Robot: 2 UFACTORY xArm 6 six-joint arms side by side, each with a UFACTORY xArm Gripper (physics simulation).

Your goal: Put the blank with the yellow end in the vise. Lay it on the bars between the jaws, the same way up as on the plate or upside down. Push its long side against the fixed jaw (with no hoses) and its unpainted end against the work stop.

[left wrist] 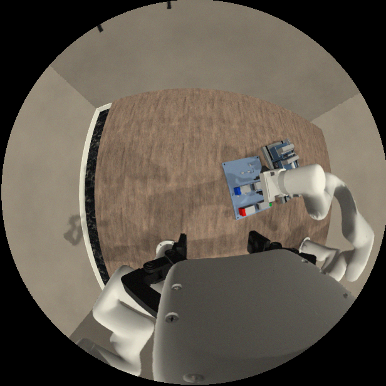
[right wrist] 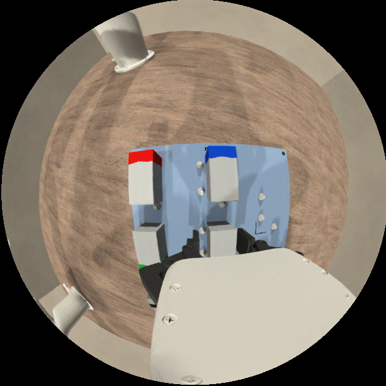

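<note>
The blank with the yellow end [left wrist: 258, 186] [right wrist: 221, 241] lies on the blue plate [left wrist: 230, 172] [right wrist: 182, 175]. Its unpainted end faces the blue-ended blank, and its yellow end is almost wholly hidden by my right gripper in the right wrist view. My right gripper [right wrist: 217, 238] is open, with one finger on each side of this blank as seen from above; their height relative to it is hard to tell. The vise [left wrist: 281, 152] stands beside the plate, partly hidden by the right arm. My left gripper [left wrist: 218, 243] is open and empty, high above the table, away from the plate.
On the plate are the blue-ended blank [left wrist: 246, 189] [right wrist: 223, 180], the red-ended blank [left wrist: 250, 210] [right wrist: 142, 183], the green-ended blank [left wrist: 263, 205] [right wrist: 148, 246] and several pegs. The right arm [left wrist: 302, 184] reaches over the plate and vise. An arm base [right wrist: 134, 64] stands beyond the plate.
</note>
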